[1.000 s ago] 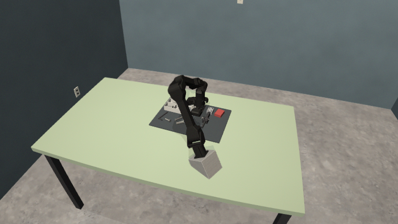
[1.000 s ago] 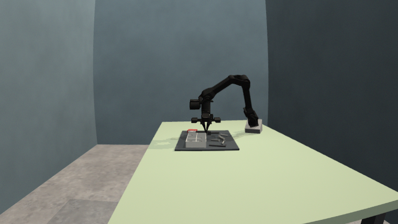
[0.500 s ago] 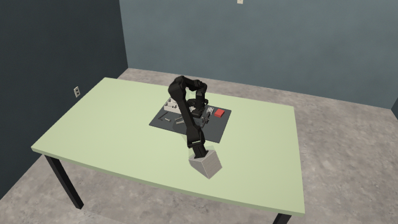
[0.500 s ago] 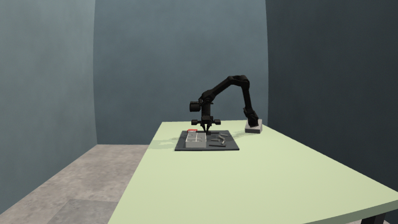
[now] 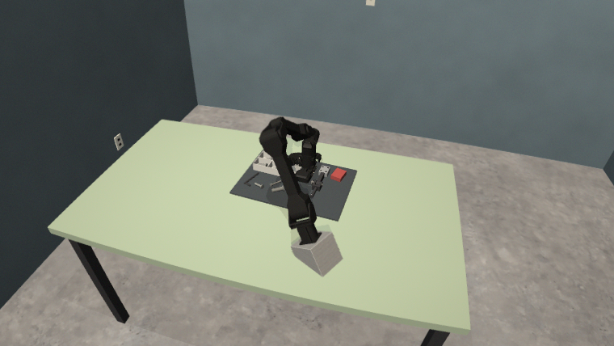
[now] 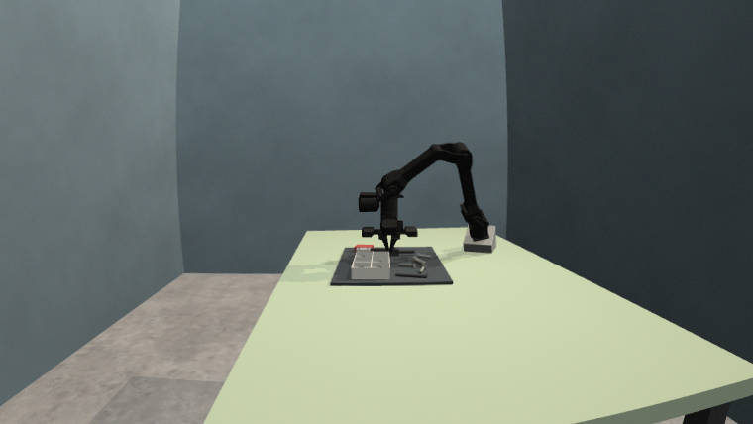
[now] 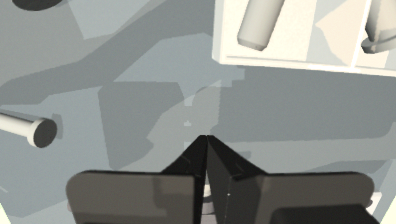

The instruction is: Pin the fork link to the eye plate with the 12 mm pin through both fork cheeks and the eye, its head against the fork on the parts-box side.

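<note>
My gripper is now 2 cm short of the eye plate, 5 cm to the left of it and 3 cm above it. Also, from my hand: red block (10 cm ahead, 11 cm to the right, 3 cm below); then white parts box (4 cm ahead, 16 cm to the left, 3 cm below); then mat (5 cm to the left, 4 cm below).
</note>
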